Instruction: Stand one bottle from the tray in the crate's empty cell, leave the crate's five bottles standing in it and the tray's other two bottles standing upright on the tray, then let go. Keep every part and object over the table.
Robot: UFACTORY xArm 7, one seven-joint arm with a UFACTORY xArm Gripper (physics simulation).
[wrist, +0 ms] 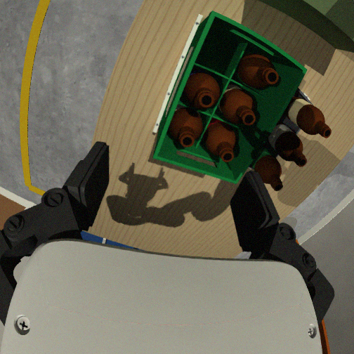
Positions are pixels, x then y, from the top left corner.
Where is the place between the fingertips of my gripper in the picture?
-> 176, 174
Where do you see a white-labelled bottle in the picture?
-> At 285, 142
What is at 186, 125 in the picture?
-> A white-labelled bottle.
